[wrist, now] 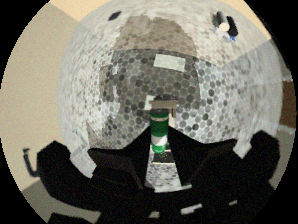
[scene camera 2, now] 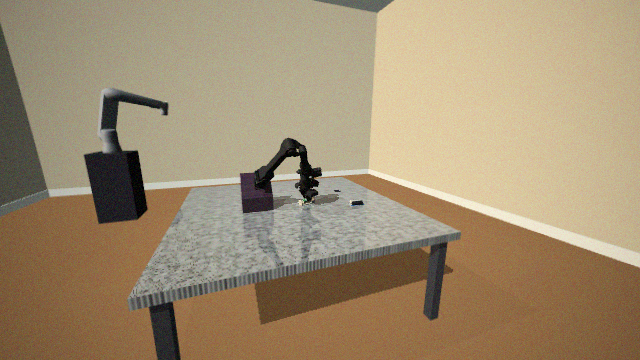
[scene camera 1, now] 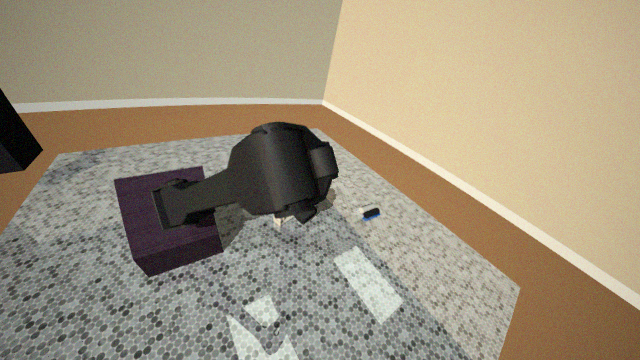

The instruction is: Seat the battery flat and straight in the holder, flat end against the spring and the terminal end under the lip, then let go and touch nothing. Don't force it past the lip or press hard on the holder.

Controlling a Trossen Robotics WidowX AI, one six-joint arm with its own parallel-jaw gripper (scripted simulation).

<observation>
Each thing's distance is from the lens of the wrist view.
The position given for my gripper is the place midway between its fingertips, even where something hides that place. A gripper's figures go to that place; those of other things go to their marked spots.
my gripper (wrist: 158, 128): 10 cm
battery (wrist: 159, 117): 7 cm
</observation>
